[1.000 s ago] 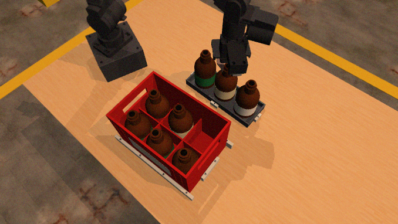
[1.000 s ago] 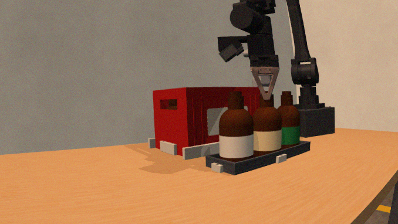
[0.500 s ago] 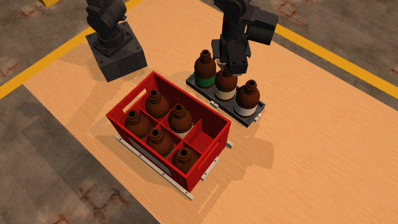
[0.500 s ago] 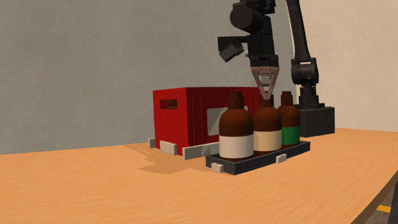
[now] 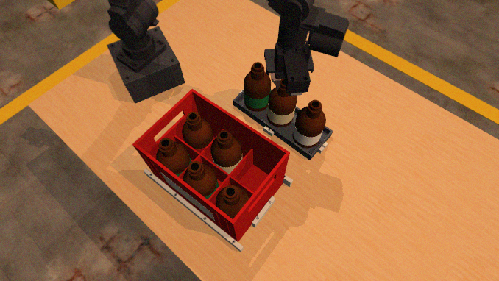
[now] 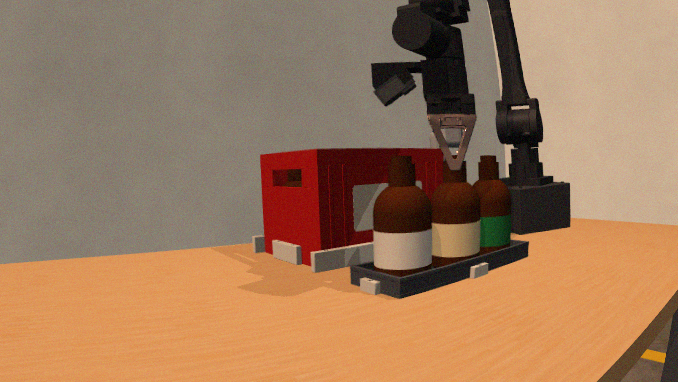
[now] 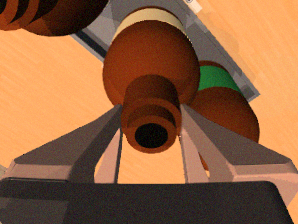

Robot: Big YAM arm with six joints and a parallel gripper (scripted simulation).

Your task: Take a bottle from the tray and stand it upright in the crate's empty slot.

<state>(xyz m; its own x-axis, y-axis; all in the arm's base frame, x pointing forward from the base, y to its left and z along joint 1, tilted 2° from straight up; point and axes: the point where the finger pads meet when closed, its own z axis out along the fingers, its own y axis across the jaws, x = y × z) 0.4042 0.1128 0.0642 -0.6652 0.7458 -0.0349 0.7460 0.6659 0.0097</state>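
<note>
Now: the dark tray 140 mm below my hand. Round my hand: red crate 20 mm behind, 250 mm to the right, 60 mm below.
</note>
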